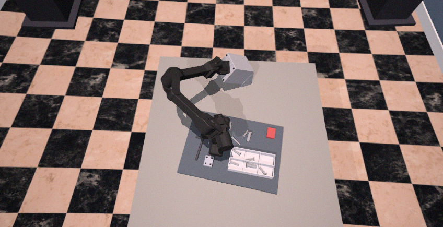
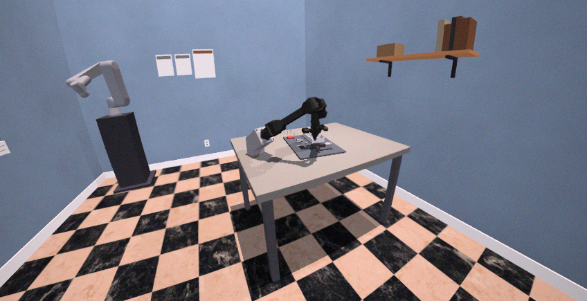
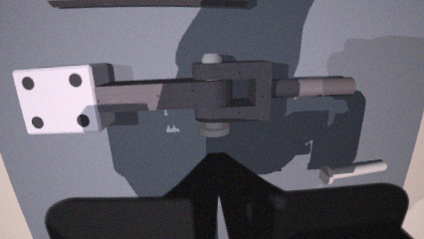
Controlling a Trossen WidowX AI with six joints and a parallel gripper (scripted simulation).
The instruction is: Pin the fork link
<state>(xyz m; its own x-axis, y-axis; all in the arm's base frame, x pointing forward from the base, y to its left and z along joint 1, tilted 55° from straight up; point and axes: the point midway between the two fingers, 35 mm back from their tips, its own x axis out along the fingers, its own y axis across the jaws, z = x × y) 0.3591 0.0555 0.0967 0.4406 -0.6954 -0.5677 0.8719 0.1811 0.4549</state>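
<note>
My hand is 70 mm above the eye plate, 30 mm to the left of it and 10 mm short of it. Also, from my hand: dark fork link (70 mm below, 30 mm behind, 20 mm to the right); pin (90 mm to the left, 70 mm below, 20 mm behind); dark mat (80 mm below, 70 mm to the left, 20 mm ahead).
</note>
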